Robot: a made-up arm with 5 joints. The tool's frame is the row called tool. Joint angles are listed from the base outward. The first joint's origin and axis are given. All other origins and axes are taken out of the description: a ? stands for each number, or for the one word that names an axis. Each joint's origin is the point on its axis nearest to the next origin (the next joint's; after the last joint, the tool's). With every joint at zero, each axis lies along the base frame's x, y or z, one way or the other. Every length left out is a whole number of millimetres.
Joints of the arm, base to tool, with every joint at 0 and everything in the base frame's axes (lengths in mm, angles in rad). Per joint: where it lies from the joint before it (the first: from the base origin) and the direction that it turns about. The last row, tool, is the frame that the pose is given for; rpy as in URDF.
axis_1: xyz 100 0 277 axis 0 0 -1
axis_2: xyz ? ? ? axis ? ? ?
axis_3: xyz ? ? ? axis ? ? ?
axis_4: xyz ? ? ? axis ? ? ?
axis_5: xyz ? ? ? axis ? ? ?
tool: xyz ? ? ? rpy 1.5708 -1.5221 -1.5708
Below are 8 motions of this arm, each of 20 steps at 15 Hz.
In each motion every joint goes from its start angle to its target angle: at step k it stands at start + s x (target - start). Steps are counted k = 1, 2, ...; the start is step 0. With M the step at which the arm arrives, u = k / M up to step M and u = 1 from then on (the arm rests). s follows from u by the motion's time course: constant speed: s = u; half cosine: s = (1 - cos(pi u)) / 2; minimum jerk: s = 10 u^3 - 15 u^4 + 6 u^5.
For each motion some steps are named. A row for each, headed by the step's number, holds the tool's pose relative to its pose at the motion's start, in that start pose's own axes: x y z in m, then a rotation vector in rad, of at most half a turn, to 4 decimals.
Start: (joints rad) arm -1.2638 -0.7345 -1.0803 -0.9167 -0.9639
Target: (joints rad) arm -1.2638 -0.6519 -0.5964 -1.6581 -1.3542
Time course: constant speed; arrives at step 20
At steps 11, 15, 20:
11: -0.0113 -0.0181 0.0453 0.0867 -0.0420 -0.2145
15: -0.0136 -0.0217 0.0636 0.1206 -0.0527 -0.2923
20: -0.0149 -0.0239 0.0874 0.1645 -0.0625 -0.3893

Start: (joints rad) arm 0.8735 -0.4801 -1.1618 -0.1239 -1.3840
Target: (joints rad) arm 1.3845 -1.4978 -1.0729 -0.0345 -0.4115
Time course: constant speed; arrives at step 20
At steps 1, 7, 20:
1: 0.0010 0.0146 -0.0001 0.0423 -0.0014 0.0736
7: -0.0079 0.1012 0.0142 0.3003 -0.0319 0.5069
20: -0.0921 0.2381 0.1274 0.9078 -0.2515 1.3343

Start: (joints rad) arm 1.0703 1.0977 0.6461 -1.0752 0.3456
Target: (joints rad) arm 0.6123 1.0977 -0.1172 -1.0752 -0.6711
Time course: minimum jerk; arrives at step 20
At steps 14, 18, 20:
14: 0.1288 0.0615 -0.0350 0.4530 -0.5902 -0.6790
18: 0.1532 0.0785 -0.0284 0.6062 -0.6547 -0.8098
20: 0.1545 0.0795 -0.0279 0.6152 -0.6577 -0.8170

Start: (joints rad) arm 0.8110 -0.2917 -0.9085 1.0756 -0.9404
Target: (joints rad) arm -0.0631 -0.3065 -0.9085 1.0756 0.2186
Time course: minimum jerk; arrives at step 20
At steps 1, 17, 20:
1: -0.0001 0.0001 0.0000 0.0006 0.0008 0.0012
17: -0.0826 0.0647 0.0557 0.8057 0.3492 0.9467
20: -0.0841 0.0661 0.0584 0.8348 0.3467 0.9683

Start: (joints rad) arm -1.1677 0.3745 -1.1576 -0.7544 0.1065
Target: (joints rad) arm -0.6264 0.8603 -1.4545 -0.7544 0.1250
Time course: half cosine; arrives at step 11
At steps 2, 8, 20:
2: -0.0062 -0.0079 0.0035 -0.0009 0.0151 0.0444
8: -0.0380 -0.1019 0.0438 -0.0397 0.1567 0.4608
20: -0.0374 -0.1265 0.0548 -0.0566 0.1886 0.5561

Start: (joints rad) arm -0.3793 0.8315 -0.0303 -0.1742 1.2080
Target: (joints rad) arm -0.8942 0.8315 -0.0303 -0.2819 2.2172
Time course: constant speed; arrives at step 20
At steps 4, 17, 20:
4: 0.0261 0.0110 0.0017 0.0052 -0.0868 0.2612
17: 0.1038 0.0566 0.0237 -0.1012 -0.3822 1.0875
20: 0.1194 0.0688 0.0322 -0.1551 -0.4501 1.2707

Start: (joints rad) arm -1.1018 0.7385 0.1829 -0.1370 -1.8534
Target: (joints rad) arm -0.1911 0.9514 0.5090 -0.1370 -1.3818
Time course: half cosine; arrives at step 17
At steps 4, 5, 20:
4: 0.0324 -0.0072 0.0000 -0.0431 -0.0983 -0.0254
5: 0.0485 -0.0121 0.0014 -0.0685 -0.1461 -0.0411
20: 0.1641 -0.1112 0.0603 -0.4449 -0.4896 -0.3470

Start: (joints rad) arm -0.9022 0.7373 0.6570 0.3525 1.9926
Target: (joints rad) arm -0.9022 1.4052 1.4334 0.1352 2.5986
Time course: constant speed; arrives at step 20
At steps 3, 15, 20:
3: 0.0148 0.0378 -0.0149 0.1682 -0.0748 0.0906
15: 0.0723 0.1847 0.0158 0.7655 -0.5241 0.4218
20: 0.0886 0.2262 0.0647 0.9703 -0.7784 0.5271

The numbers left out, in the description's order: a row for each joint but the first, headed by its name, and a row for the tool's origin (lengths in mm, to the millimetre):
axis_2: xyz 26 6 0, axis 0 1 0
axis_3: xyz 21 0 84, axis 0 1 0
axis_4: xyz 159 0 6, axis 0 1 0
axis_5: xyz 72 0 0, axis -1 0 0
tool: xyz 0 0 0

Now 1 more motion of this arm.
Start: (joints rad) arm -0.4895 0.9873 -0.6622 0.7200 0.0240
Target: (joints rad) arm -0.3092 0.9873 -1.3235 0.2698 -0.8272
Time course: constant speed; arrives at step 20
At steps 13, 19, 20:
13: 0.0854 -0.0369 0.0749 0.1275 -0.7281 -0.6040
19: 0.1078 -0.0536 0.1248 0.3057 -1.0553 -0.8173
20: 0.1102 -0.0561 0.1337 0.3430 -1.1081 -0.8466

